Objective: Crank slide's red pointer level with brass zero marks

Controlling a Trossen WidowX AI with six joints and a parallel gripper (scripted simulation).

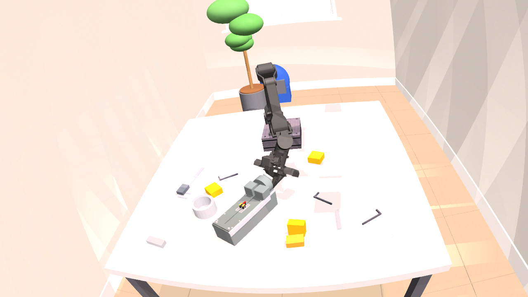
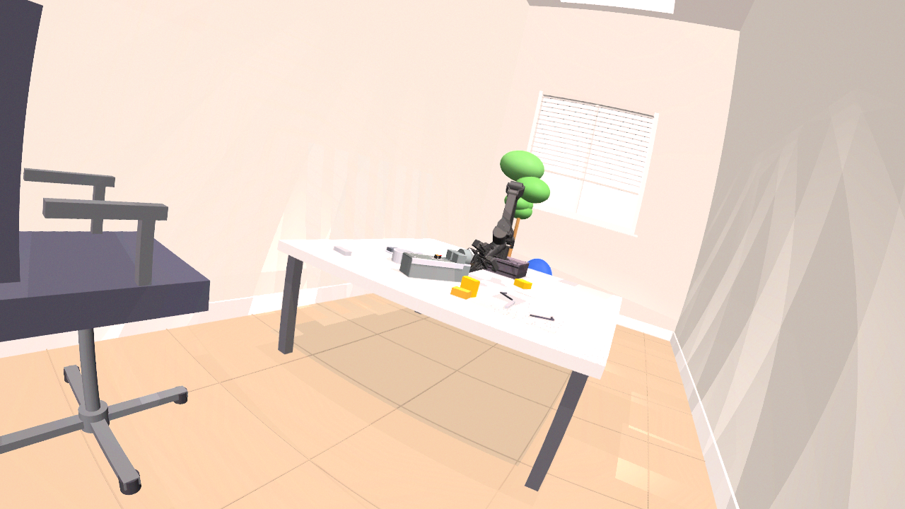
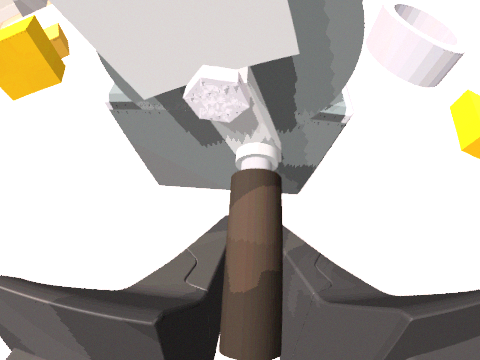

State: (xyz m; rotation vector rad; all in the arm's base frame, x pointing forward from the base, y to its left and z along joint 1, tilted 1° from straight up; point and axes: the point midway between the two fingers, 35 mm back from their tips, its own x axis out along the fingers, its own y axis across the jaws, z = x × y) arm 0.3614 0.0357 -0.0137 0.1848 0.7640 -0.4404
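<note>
Now: gripper tip 140 mm short of the red pointer, 60 mm to the left of it and 50 mm below it. The rest, counted from my gripper tip: brown crank handle (10 mm behind, 10 mm to the left, 30 mm above).
</note>
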